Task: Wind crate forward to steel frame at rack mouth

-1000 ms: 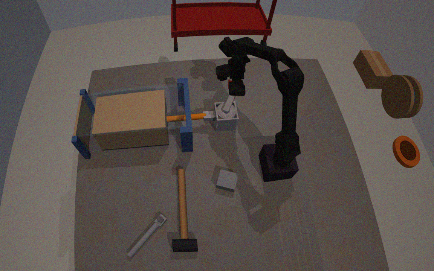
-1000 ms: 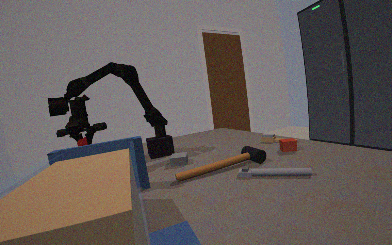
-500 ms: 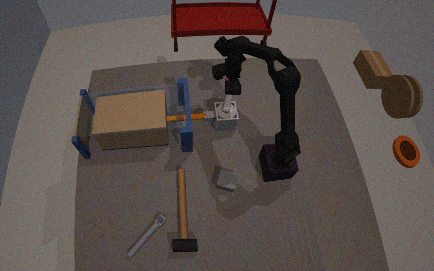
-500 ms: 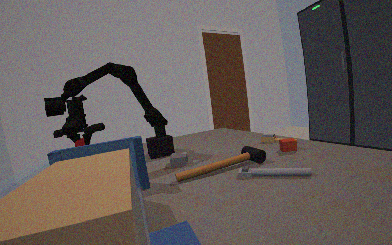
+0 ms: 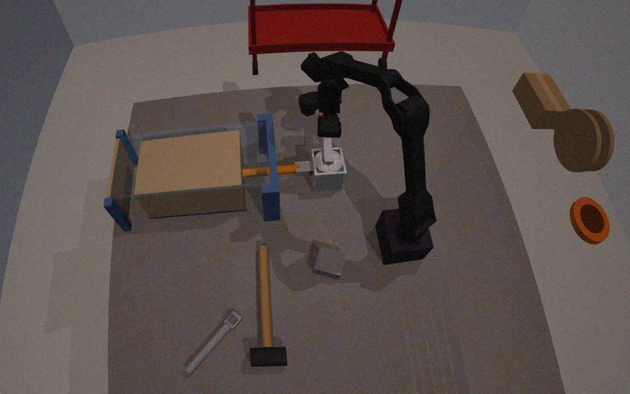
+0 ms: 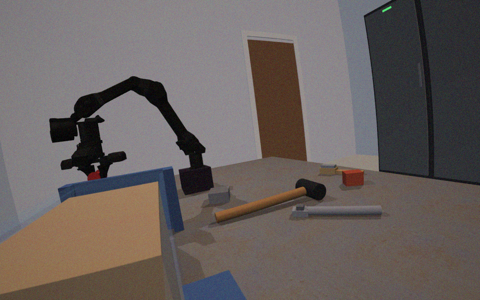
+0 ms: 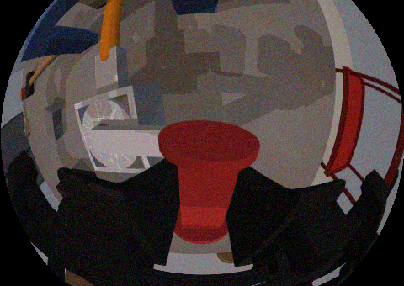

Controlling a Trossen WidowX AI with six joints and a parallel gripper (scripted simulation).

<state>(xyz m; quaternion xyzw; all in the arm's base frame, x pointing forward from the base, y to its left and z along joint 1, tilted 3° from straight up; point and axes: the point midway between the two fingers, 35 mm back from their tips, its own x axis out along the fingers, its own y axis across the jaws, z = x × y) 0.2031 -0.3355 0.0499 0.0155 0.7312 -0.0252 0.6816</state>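
Right now my gripper tip is 160 mm short of the blue steel frame, 110 mm to the right of it and 10 mm above it. Also, from my gripper tip: winch handle 40 mm to the left, 10 mm below; then grey winch 20 mm behind, 90 mm to the left, 80 mm below; then red knob 20 mm above.
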